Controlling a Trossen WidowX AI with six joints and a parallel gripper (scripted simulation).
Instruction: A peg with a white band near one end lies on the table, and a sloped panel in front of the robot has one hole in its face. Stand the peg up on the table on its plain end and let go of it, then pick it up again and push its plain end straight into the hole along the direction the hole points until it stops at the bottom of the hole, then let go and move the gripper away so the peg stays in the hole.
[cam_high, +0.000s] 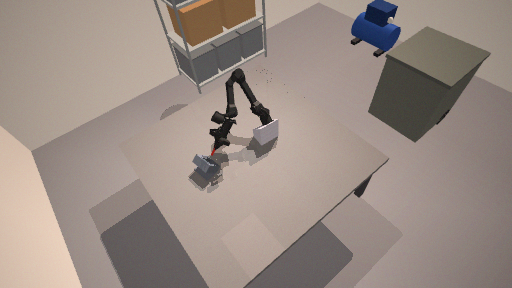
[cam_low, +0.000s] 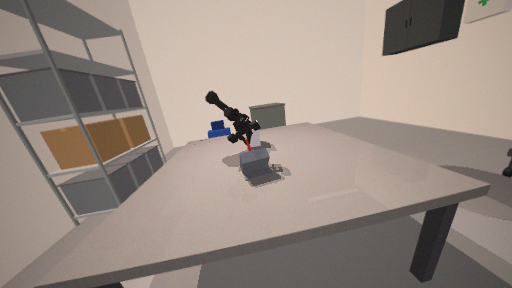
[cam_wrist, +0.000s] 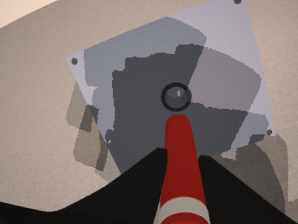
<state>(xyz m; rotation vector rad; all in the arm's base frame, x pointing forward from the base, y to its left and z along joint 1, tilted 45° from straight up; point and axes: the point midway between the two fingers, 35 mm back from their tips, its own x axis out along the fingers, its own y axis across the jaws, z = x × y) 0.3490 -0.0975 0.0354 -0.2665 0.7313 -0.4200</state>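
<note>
My gripper tip is 9 cm short of the grey sloped panel, 6 cm above it and 1 cm to the right of it. Also, from my gripper tip: red peg (1 cm behind, 1 cm above).
</note>
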